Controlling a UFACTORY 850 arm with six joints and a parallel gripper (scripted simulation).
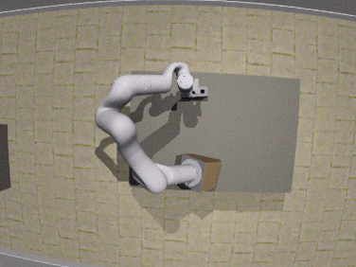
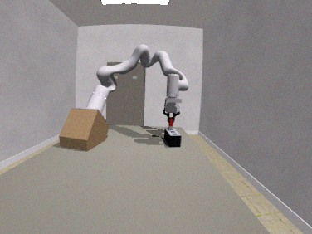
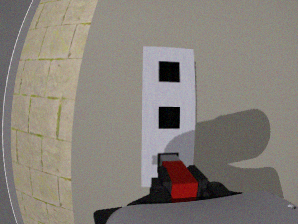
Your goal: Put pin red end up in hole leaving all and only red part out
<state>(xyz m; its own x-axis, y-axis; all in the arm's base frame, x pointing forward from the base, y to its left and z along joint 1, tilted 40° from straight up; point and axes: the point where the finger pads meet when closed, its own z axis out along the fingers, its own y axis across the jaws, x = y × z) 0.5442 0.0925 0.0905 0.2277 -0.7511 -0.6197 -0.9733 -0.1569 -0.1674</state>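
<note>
The pin is 10 mm below my hand. Round my hand: block 10 mm ahead, 60 mm to the right, 110 mm below.
</note>
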